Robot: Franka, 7 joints.
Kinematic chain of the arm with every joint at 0, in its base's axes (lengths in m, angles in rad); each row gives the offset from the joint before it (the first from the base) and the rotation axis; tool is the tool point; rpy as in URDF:
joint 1: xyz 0 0 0.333 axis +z
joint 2: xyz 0 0 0 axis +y
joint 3: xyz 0 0 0.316 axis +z
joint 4: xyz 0.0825 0 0 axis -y
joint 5: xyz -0.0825 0 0.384 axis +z
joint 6: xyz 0 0 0 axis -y
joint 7: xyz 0.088 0 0 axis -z
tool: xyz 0 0 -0.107 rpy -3.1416 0 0
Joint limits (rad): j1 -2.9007..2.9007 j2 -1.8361..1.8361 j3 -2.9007..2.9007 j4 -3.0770..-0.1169 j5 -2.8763..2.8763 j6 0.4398..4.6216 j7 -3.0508..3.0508
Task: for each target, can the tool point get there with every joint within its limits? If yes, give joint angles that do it. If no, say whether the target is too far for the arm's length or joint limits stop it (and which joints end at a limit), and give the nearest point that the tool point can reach.
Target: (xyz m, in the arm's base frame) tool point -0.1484 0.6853 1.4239
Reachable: no: too far | nearest point -0.0982 0.4534 1.0547 | short by 0.439 m
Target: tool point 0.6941 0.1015 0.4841
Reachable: yes | joints 0.6682 1.2049 -1.2809 -1.2812 0.2022 4.2657 -0.0012
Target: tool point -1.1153 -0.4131 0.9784
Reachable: no: too far | nearest point -0.7071 -0.2619 0.7422 | short by 0.495 m
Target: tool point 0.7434 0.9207 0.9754
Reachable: no: too far | nearest point 0.4736 0.5866 0.7423 | short by 0.489 m
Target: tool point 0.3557 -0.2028 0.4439
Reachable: yes | joints -0.8231 -0.0654 0.1650 -2.0746 0.4195 0.9971 0.9530
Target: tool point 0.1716 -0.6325 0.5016
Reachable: yes | joints -1.8556 0.8624 0.7386 -1.4470 -0.7879 4.2969 -0.8392
